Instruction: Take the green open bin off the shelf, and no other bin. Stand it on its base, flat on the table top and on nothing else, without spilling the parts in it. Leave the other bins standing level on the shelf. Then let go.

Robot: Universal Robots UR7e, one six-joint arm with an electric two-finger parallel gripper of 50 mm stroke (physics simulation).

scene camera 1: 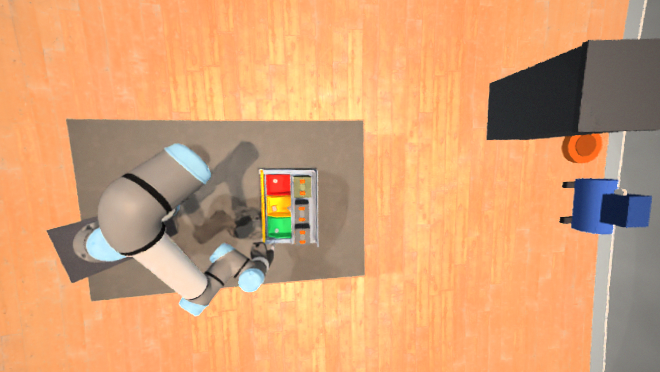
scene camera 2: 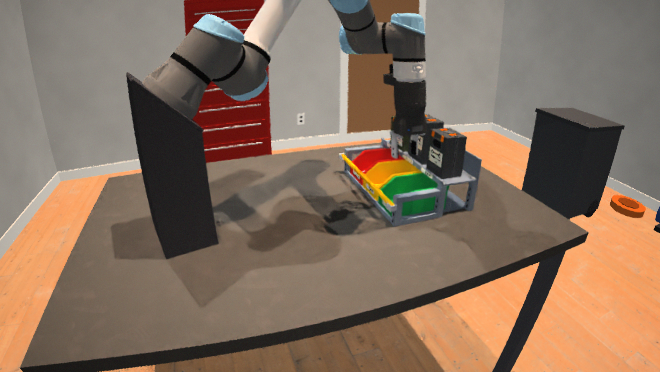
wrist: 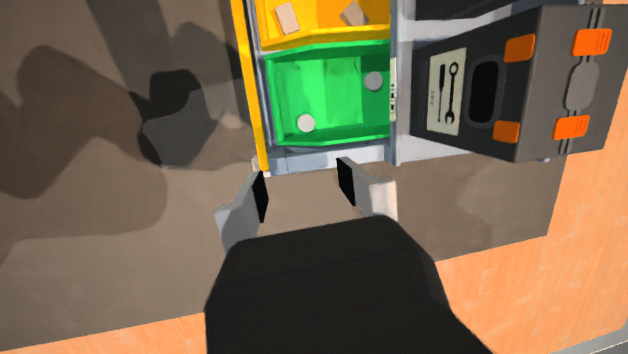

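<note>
The green open bin sits in the near end slot of the grey shelf. Two round, light parts lie in it in the wrist view, one toward the yellow front bar and one at the back. A yellow bin stands beside it, then a red bin. My gripper is open and empty, pointing down above the shelf's height. In the wrist view its fingers show just outside the shelf's end rail, beside the green bin.
A yellow bar runs along the shelf's front. Several tool cases stand on the shelf's rear level; the nearest dark case is tall, behind the green bin. The table top extends around the shelf.
</note>
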